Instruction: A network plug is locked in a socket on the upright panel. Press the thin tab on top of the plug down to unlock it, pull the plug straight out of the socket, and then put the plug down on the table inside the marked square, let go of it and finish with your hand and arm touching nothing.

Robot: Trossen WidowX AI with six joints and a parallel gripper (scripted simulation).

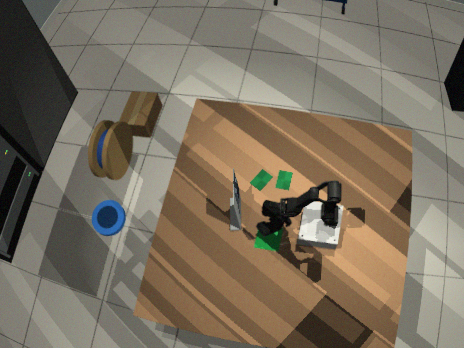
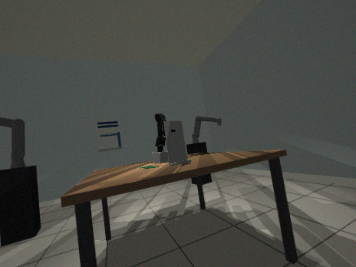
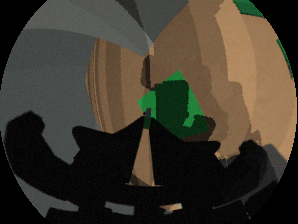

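Right now the green marked square is 10 mm behind my gripper tip and 60 mm below it. Also, from my gripper tip: plug right at my gripper tip; then grey upright panel 140 mm ahead, 130 mm to the right, 90 mm above.
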